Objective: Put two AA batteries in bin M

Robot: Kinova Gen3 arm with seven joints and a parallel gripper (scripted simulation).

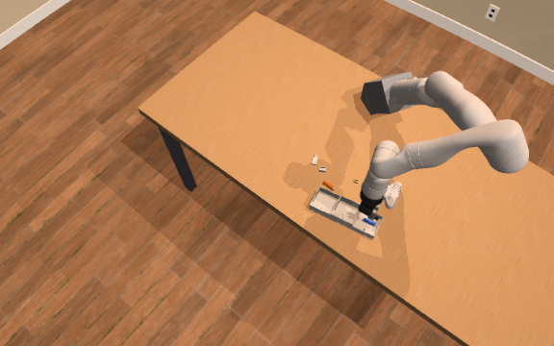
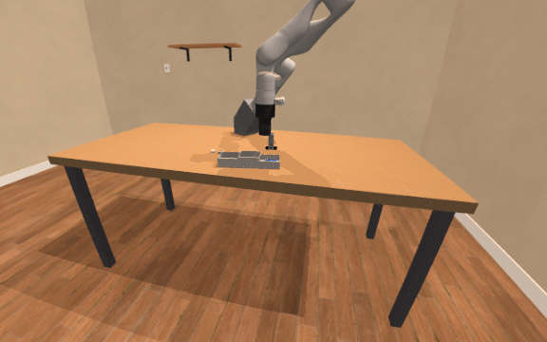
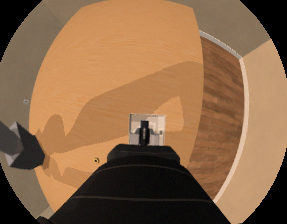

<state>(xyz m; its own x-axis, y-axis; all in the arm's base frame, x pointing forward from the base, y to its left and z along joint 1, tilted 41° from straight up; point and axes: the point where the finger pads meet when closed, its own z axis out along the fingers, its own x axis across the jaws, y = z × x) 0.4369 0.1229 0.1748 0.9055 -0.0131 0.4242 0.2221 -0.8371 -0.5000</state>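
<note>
My gripper is now 70 mm above the blue battery. Also, from my hand: grey three-compartment bin tray (80 mm to the right, 60 mm below, 30 mm ahead); then black battery (10 mm below); then tiny yellowish thing (140 mm to the right, 110 mm behind, 80 mm below).
</note>
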